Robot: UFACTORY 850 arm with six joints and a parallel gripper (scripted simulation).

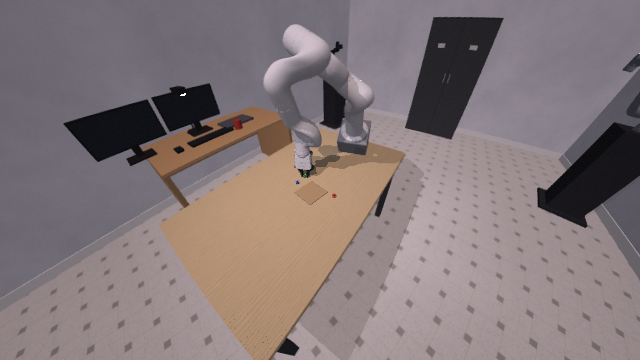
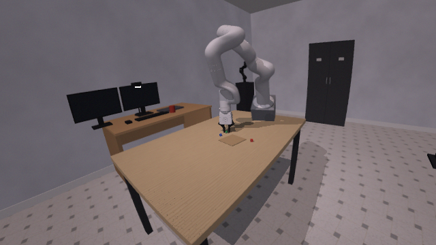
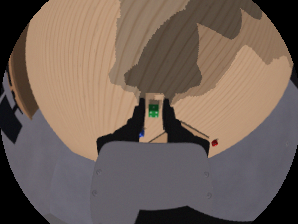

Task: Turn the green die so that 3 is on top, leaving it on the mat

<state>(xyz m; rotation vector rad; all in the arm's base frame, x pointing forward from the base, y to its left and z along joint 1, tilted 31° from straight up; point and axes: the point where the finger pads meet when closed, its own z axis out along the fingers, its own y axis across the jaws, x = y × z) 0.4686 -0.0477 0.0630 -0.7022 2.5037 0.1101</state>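
Now: hand 10 mm short of the green die and 10 mm above it. Also, from my hand: red die: 260 mm to the left, 10 mm below; tan mat: 140 mm to the left, 70 mm ahead, 20 mm below; blue die: 80 mm ahead, 20 mm to the left, 10 mm below.
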